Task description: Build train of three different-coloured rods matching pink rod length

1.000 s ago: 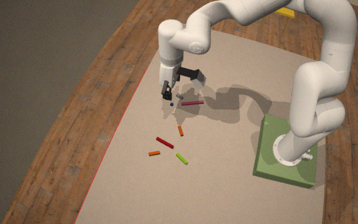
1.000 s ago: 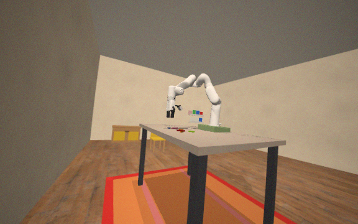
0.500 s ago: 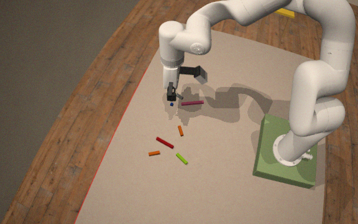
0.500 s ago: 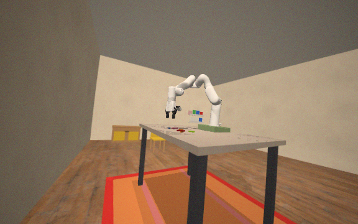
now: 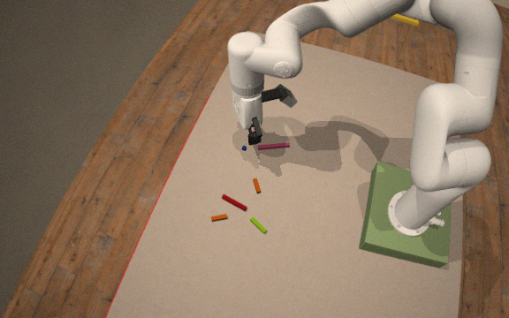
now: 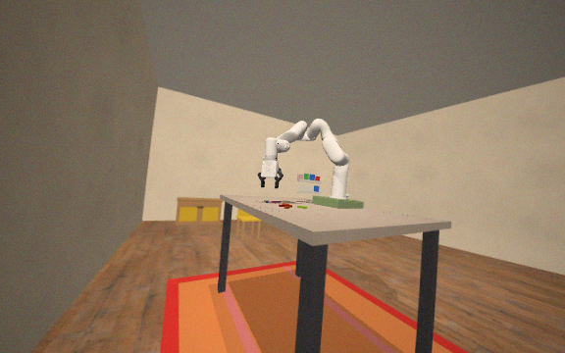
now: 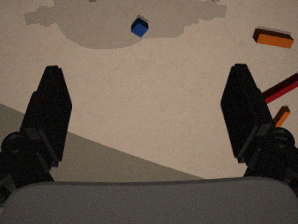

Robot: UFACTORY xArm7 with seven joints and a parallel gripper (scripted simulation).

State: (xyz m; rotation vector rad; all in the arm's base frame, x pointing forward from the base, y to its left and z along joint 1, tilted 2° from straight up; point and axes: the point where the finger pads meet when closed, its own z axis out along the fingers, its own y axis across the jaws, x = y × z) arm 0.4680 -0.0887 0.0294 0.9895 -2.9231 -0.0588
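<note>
The grey rod is 10 mm behind my hand, 40 mm to the right of it and 90 mm below it. Also, from my hand: blue rod 10 mm ahead, 10 mm to the left, 90 mm below; then pink rod 70 mm behind, 30 mm to the right, 90 mm below; then red rod 20 mm behind, 170 mm to the left, 90 mm below.
</note>
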